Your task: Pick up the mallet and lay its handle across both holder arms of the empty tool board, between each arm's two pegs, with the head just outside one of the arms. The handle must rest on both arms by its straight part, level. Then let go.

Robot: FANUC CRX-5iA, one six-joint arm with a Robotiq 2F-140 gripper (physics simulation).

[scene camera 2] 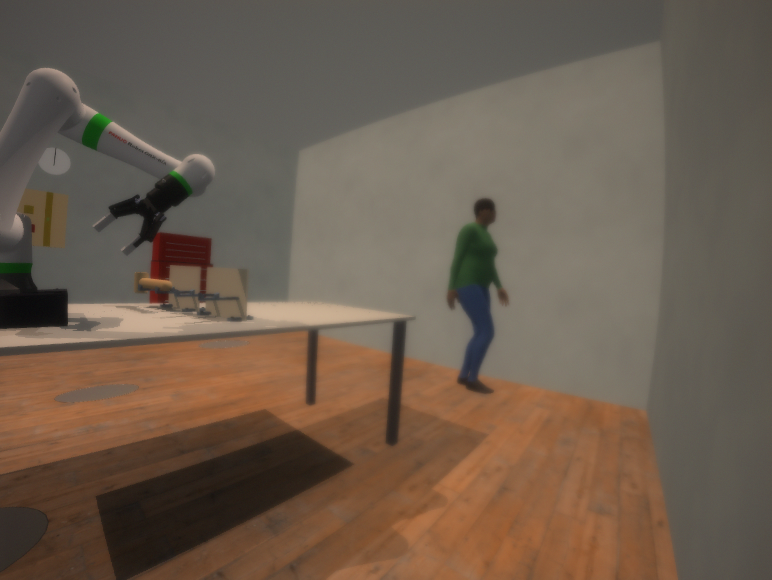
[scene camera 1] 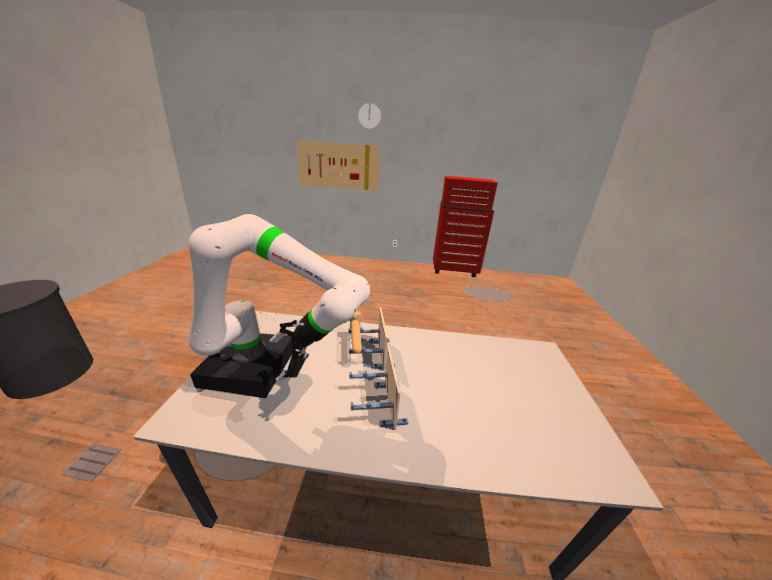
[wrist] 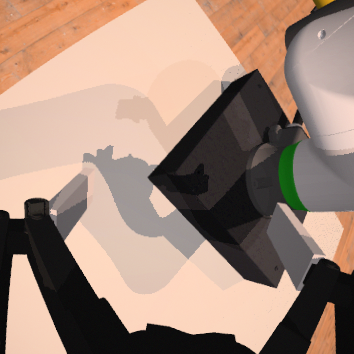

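Seen in the pictures: gripper, fingertip midpoint: (scene camera 2: 109, 240) (scene camera 1: 276, 359) (wrist: 184, 201); arm's base at its link origin: (scene camera 2: 7, 292) (scene camera 1: 248, 352) (wrist: 269, 180).
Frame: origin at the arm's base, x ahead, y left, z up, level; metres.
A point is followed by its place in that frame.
The tan mallet (scene camera 1: 356, 336) {x 0.486, y 0.086, z 0.051 m} (scene camera 2: 156, 284) {x 0.467, y 0.061, z 0.031 m} lies across the two arms of the far tool board (scene camera 1: 381, 330) {x 0.605, y 0.141, z 0.052 m} (scene camera 2: 185, 279) {x 0.609, y 0.110, z 0.054 m}, its head at the far end. The near tool board (scene camera 1: 392, 383) {x 0.647, y -0.216, z 0.060 m} (scene camera 2: 225, 290) {x 0.644, y -0.192, z 0.026 m} stands upright and empty. Its two blue-grey holder arms (scene camera 1: 368, 375) {x 0.553, y -0.123, z 0.006 m} (scene camera 1: 371, 406) {x 0.570, y -0.283, z 0.006 m} point toward the robot's base. My gripper (scene camera 1: 278, 357) {x 0.224, y -0.235, z 0.174 m} (scene camera 2: 114, 236) {x 0.224, y -0.235, z 0.174 m} (wrist: 184, 201) {x 0.224, y -0.235, z 0.174 m} is open and empty. It hangs above the table between the base and the boards, tilted down and back toward the base. Neither the mallet nor the boards show in the wrist view.
The black robot base (scene camera 1: 234, 376) {x 0.006, y -0.160, z 0.005 m} (scene camera 2: 34, 307) {x 0.056, y -0.179, z -0.027 m} (wrist: 220, 180) {x 0.086, y -0.108, z 0.008 m} stands on the pale table (scene camera 1: 499, 424) {x 1.083, y -0.283, z -0.083 m} (scene camera 2: 324, 314) {x 1.115, y -0.302, z -0.083 m} (wrist: 165, 30) {x -0.137, y -0.335, z -0.083 m}, close to the open fingers' side. The white arm (scene camera 1: 299, 261) {x 0.311, y -0.142, z 0.516 m} (scene camera 2: 140, 149) {x 0.310, y -0.148, z 0.498 m} arches over from it. A red tool cabinet (scene camera 1: 464, 227) and a person (scene camera 2: 477, 268) are beyond the table.
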